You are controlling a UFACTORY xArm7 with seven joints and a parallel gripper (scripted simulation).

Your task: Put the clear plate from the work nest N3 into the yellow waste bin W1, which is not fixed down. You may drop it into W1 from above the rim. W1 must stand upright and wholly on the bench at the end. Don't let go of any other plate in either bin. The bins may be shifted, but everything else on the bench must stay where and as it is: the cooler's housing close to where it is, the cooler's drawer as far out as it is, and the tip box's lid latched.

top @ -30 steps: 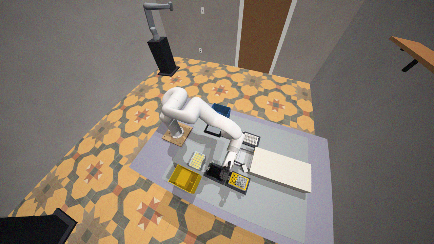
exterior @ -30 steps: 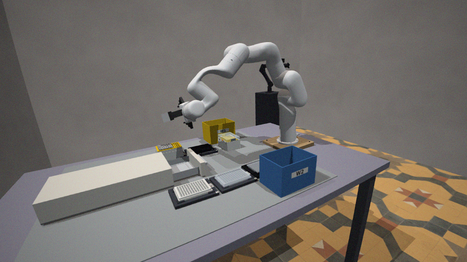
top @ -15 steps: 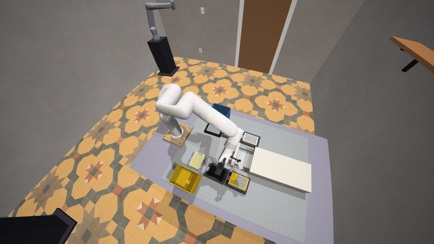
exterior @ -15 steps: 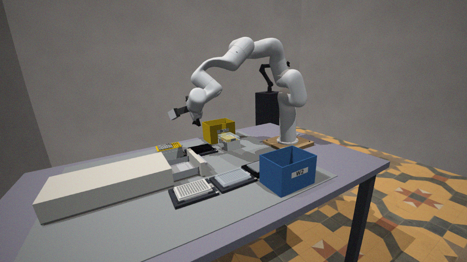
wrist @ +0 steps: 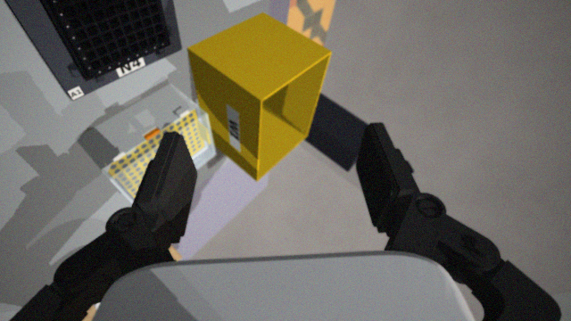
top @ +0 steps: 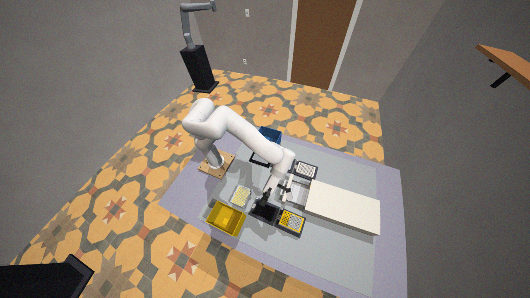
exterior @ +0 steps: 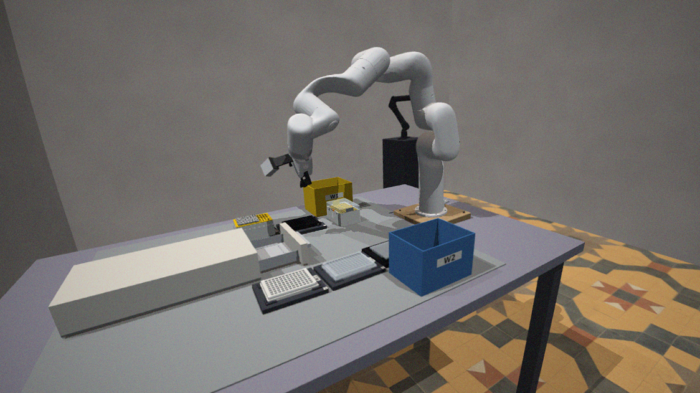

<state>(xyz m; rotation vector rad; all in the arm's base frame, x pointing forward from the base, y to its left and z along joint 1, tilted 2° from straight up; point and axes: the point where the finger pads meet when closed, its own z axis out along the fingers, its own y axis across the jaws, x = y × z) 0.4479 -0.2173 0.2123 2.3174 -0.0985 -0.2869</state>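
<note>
Now: the clear plate 4 cm ahead of my hand, 35 cm to the left of it and 20 cm below it. From my hand the other things lie so: black plate: 2 cm to the right, 19 cm below; yellow tip box: 16 cm ahead, 5 cm to the right, 16 cm below; yellow bin W1: 20 cm behind, 14 cm to the right, 18 cm below.
</note>
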